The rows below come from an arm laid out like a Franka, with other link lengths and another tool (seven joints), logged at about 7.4 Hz.
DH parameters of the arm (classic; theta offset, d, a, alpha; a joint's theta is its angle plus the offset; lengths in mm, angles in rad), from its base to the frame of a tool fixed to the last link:
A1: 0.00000 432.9 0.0 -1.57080
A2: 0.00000 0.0 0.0 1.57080
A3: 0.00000 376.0 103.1 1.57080
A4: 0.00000 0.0 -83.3 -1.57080
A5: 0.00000 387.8 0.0 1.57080
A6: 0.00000 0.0 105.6 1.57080
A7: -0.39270 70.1 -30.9 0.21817
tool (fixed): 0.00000 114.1 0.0 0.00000
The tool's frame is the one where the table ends.
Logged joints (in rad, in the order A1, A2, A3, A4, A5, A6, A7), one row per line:
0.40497 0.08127 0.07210 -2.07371 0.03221 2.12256 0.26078
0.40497 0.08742 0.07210 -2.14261 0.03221 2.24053 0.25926
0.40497 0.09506 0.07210 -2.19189 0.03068 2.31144 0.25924
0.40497 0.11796 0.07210 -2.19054 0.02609 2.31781 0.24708
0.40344 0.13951 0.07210 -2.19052 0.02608 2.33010 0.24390
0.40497 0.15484 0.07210 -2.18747 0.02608 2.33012 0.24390
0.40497 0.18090 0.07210 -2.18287 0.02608 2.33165 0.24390
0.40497 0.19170 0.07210 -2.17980 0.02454 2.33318 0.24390
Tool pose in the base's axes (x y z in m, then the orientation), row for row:
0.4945 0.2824 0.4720 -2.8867 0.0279 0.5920
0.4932 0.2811 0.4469 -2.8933 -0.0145 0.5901
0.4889 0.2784 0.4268 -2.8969 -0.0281 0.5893
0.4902 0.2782 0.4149 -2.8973 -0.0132 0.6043
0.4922 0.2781 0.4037 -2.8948 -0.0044 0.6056
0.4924 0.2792 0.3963 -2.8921 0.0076 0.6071
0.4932 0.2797 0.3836 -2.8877 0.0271 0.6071
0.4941 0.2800 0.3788 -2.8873 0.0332 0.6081
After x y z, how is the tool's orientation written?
As angles about the fixed x, y, z axes (roll, pitch, yaw), in radians.
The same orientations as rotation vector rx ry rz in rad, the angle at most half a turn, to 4 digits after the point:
-2.7776 -0.8416 0.1472
-2.7726 -0.8454 0.0851
-2.7723 -0.8466 0.0645
-2.7710 -0.8662 0.0878
-2.7707 -0.8664 0.1013
-2.7711 -0.8665 0.1194
-2.7724 -0.8631 0.1483
-2.7733 -0.8638 0.1572

